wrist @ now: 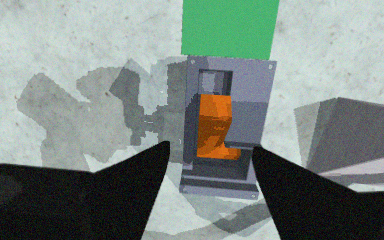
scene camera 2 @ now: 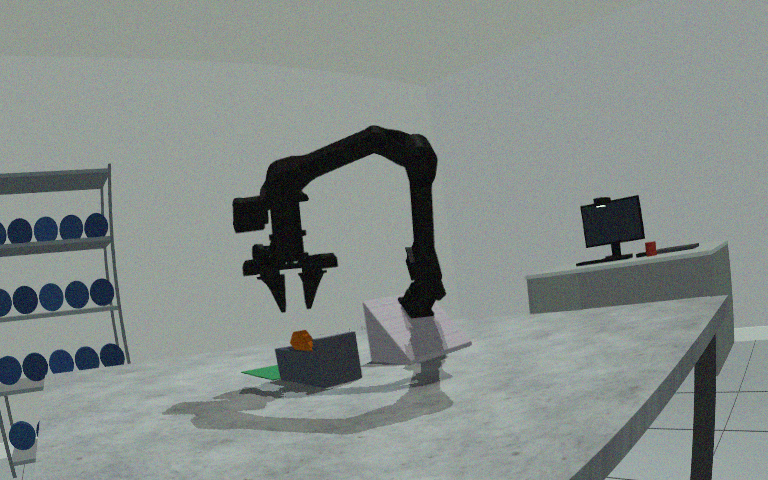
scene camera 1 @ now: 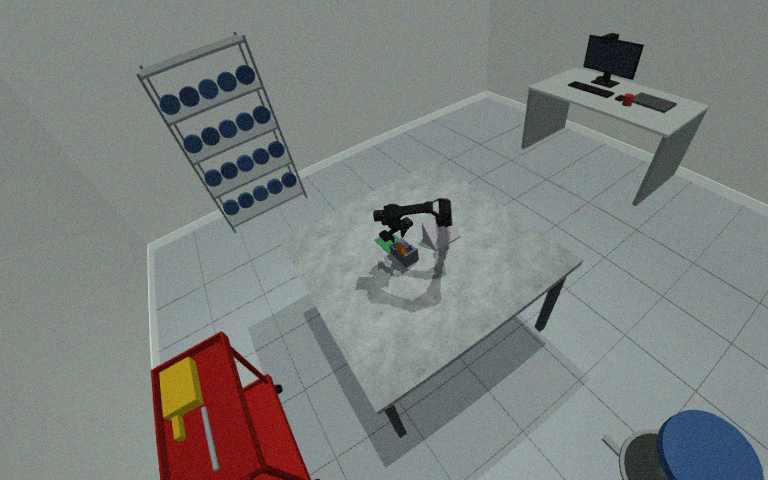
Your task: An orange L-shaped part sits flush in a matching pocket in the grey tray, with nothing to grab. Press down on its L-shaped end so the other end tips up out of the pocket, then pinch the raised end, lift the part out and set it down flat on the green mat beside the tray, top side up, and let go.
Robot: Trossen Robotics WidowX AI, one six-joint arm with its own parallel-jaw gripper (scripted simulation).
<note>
My gripper [scene camera 2: 296,310] is open, holding nothing. Also in view: an orange L-shaped part [wrist: 215,116].
My gripper shows as well in the wrist view [wrist: 210,149].
</note>
